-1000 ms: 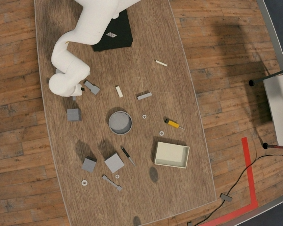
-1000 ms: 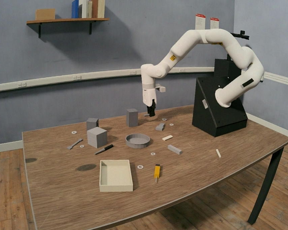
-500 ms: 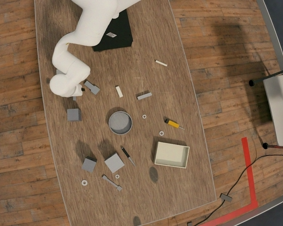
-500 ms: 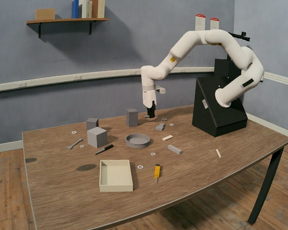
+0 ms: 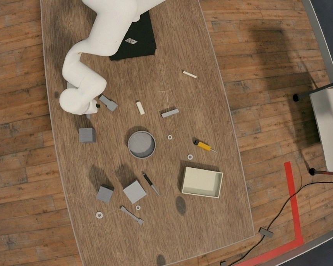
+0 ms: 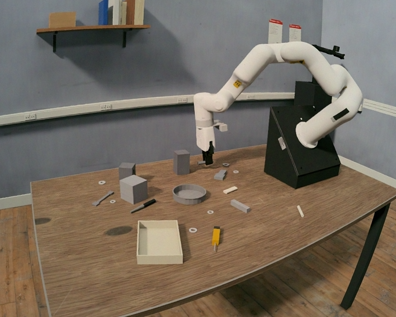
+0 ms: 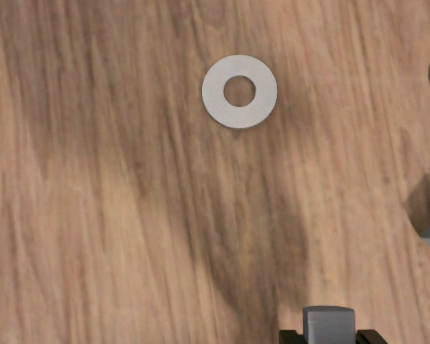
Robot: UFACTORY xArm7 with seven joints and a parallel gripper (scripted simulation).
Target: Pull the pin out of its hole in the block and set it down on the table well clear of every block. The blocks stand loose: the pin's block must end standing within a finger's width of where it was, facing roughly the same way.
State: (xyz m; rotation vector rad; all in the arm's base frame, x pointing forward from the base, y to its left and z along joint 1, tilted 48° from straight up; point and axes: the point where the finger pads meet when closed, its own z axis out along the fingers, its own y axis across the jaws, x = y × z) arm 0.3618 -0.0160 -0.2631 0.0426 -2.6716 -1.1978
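My gripper is now 11 cm short of the tall grey block, 1 cm to the left of it and 1 cm below it. From my hand the other things lie so: grey pin (1 cm ahead, 1 cm below); round grey dish (18 cm ahead, 21 cm to the left, 4 cm below); white cylinder (2 cm ahead, 23 cm to the left, 4 cm below).
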